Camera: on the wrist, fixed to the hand. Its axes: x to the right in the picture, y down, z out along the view.
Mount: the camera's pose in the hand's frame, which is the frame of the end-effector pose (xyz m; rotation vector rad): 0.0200 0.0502 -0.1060 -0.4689 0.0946 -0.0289
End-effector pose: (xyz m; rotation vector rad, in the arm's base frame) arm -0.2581 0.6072 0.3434 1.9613 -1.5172 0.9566
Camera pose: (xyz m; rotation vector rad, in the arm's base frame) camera -0.3285 0.6585 0.4245 1.5766 -1.4922 0.6010
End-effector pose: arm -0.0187 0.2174 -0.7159 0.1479 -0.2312 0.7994
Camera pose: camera -0.0258 0.2889 -0.8107 -0.3267 -0.3199 0.7026
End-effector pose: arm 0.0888 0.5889 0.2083 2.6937 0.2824 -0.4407
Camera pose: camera 0.1482 0.5899 0.3114 2.2552 0.3971 -0.2199
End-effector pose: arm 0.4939 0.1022 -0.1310 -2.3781 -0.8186 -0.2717
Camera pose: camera 0.5408 0.0166 -0.0630 -2.7578 -0.8132 -0.6438
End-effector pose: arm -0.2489 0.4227 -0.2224 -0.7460 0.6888 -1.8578
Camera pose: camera -0.3059 0.4003 -0.3244 -0.9711 1.2041 -1.7834
